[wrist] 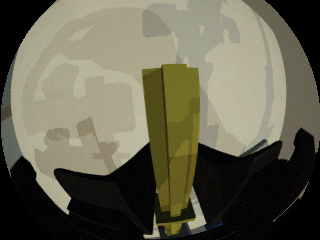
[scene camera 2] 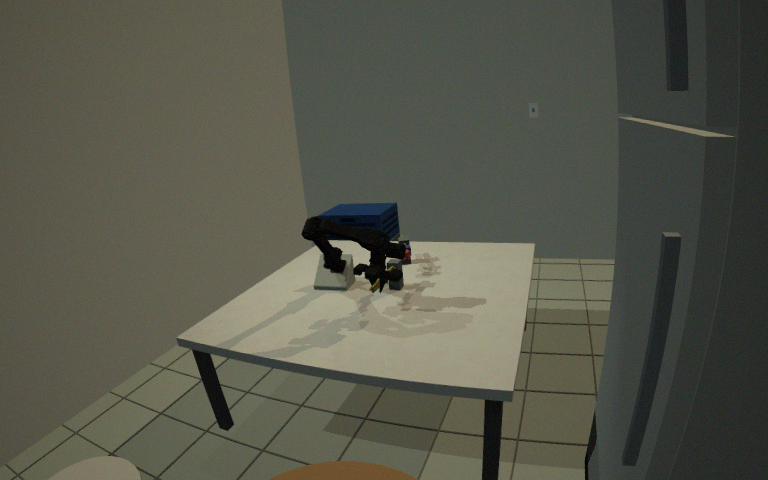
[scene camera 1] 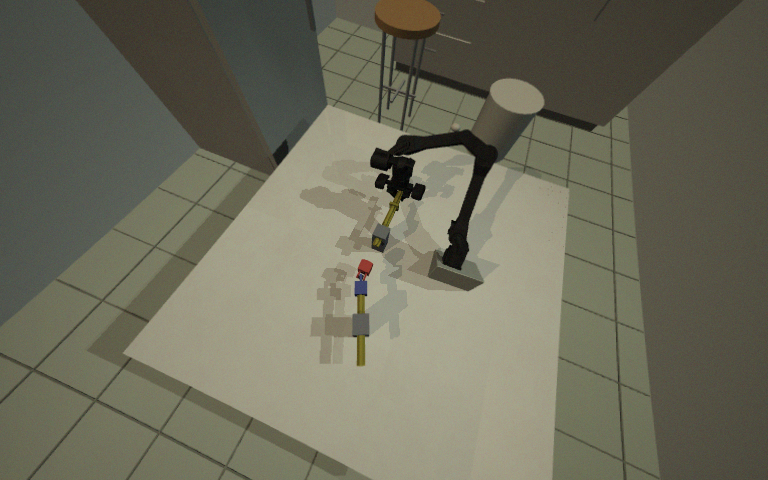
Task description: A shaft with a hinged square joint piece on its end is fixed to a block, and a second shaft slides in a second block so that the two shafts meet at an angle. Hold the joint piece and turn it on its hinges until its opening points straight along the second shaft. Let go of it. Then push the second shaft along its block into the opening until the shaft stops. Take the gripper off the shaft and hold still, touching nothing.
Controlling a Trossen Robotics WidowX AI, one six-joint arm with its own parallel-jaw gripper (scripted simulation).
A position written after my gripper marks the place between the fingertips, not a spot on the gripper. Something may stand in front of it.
My gripper shows in the wrist view (168, 143), in scene camera 2 (377, 291) and in scene camera 1 (399, 200).
